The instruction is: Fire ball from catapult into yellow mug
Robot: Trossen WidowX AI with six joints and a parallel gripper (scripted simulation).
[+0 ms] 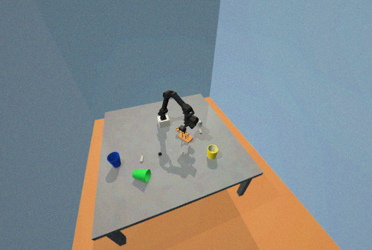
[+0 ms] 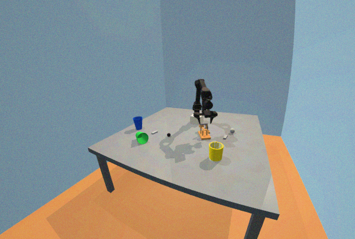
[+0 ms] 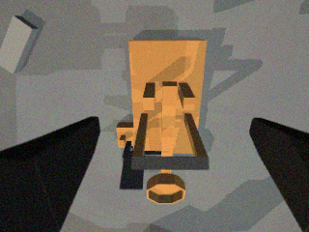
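Now: the black ball 300 mm to the right of my gripper tip, 110 mm below it and 80 mm ahead of it. Also, from my gripper tip: orange catapult 70 mm below, 70 mm behind, 20 mm to the right; then yellow mug 260 mm ahead, 130 mm to the left, 100 mm below; then pale grey ball 220 mm to the left, 150 mm behind, 100 mm below.
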